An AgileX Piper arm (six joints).
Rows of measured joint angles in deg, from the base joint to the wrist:
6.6 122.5 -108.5 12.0 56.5 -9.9
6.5 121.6 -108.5 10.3 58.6 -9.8
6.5 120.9 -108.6 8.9 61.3 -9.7
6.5 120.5 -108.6 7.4 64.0 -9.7
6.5 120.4 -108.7 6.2 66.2 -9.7
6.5 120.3 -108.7 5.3 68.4 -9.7
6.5 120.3 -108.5 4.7 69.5 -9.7
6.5 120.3 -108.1 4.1 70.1 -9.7
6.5 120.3 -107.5 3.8 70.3 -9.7
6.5 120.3 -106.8 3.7 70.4 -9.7
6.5 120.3 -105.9 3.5 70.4 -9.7
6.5 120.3 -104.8 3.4 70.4 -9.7
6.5 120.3 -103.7 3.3 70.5 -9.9
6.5 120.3 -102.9 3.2 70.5 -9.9
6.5 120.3 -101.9 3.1 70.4 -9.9
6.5 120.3 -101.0 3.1 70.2 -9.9
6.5 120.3 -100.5 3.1 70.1 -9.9
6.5 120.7 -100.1 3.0 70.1 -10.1
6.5 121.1 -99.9 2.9 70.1 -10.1
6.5 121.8 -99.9 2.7 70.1 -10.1
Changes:
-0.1 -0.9 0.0 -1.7 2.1 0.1
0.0 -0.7 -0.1 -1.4 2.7 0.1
0.0 -0.4 0.0 -1.5 2.7 0.0
0.0 -0.1 -0.1 -1.2 2.2 0.0
0.0 -0.1 0.0 -0.9 2.2 0.0
0.0 0.0 0.2 -0.6 1.1 0.0
0.0 0.0 0.4 -0.6 0.6 0.0
0.0 0.0 0.6 -0.3 0.2 0.0
0.0 0.0 0.7 -0.1 0.1 0.0
0.0 0.0 0.9 -0.2 0.0 0.0
0.0 0.0 1.1 -0.1 0.0 0.0
0.0 0.0 1.1 -0.1 0.1 -0.2
0.0 0.0 0.8 -0.1 0.0 0.0
0.0 0.0 1.0 -0.1 -0.1 0.0
0.0 0.0 0.9 0.0 -0.2 0.0
0.0 0.0 0.5 0.0 -0.1 0.0
0.0 0.4 0.4 -0.1 0.0 -0.2
0.0 0.4 0.2 -0.1 0.0 0.0
0.0 0.7 0.0 -0.2 0.0 0.0

